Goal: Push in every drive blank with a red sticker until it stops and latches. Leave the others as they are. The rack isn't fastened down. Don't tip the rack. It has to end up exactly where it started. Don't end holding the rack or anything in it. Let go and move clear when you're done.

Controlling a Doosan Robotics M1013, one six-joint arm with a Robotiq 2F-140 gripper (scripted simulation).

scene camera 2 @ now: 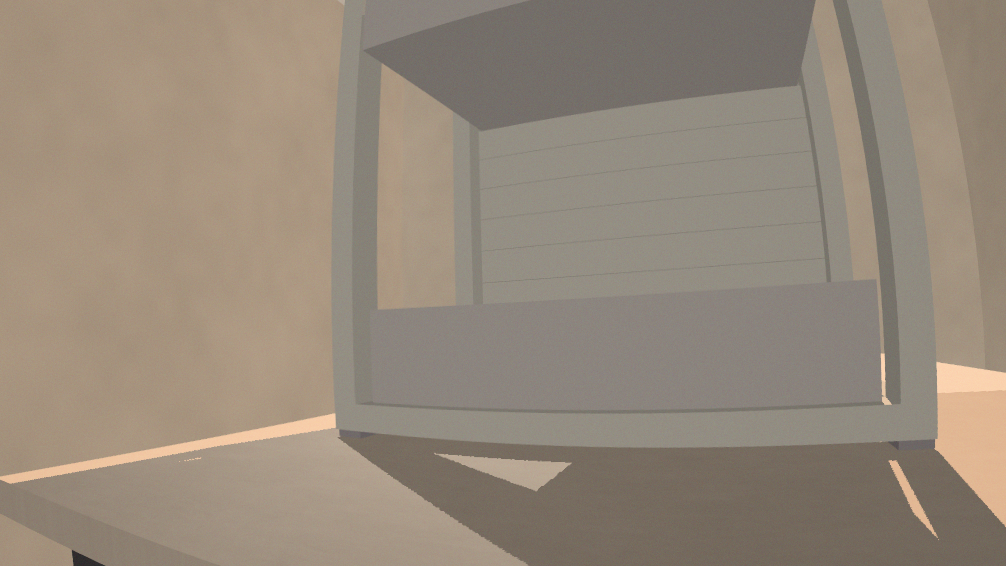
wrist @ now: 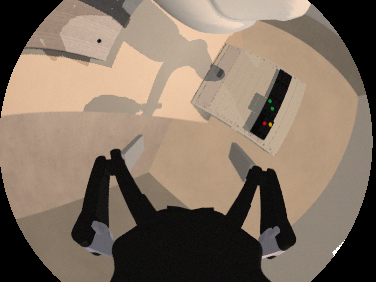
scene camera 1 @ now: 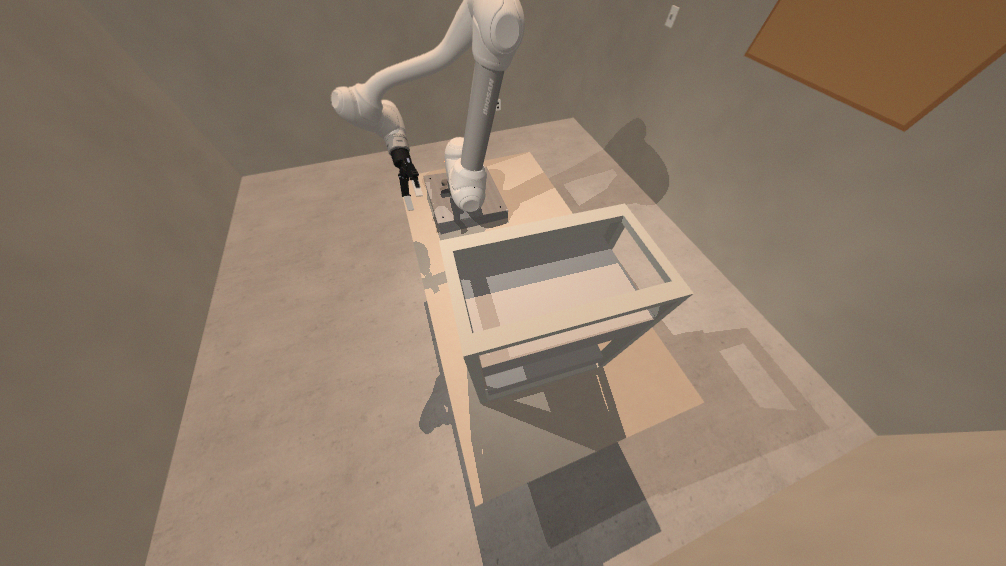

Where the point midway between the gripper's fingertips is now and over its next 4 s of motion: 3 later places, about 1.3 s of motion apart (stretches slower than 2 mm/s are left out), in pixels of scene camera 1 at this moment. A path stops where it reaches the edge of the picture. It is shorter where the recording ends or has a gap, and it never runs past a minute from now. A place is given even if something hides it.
My gripper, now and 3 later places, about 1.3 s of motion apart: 415, 203; 416, 207; 434, 212; 465, 210
